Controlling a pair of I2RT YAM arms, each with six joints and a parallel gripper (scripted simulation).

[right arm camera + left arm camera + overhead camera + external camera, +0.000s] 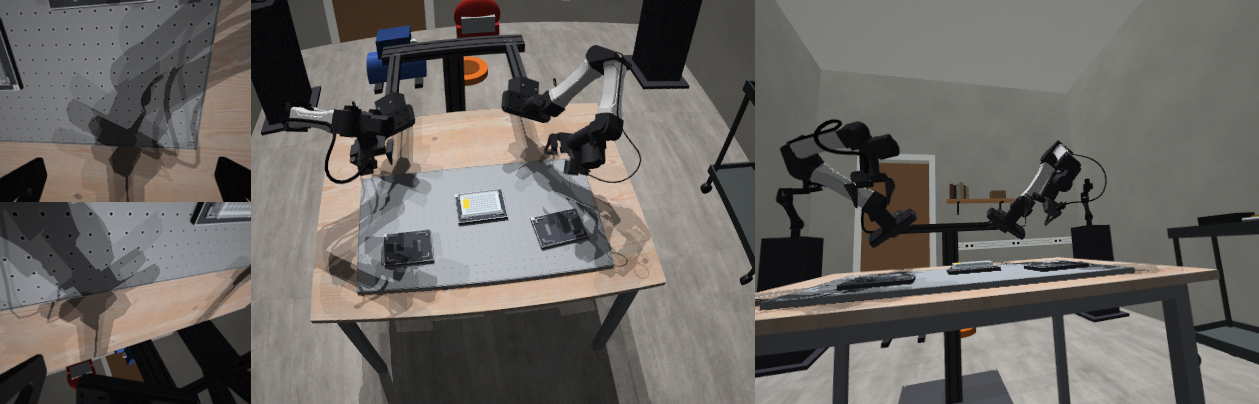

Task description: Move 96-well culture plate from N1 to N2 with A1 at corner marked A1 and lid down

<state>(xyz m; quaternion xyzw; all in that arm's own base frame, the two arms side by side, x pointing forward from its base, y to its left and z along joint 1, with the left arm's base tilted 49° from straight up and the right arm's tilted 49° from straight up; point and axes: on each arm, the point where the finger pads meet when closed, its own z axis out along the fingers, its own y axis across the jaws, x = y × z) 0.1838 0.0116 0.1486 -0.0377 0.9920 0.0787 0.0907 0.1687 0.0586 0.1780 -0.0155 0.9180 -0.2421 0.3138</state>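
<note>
The 96-well culture plate is 260 mm to the right of my left hand, 150 mm below it and 50 mm ahead of it. The rest, counted from my left hand: plate nest: 260 mm to the right, 170 mm below, 50 mm ahead; nest N2: 180 mm ahead, 170 mm below, 30 mm to the right; nest N1: 520 mm to the right, 180 mm ahead, 170 mm below.
</note>
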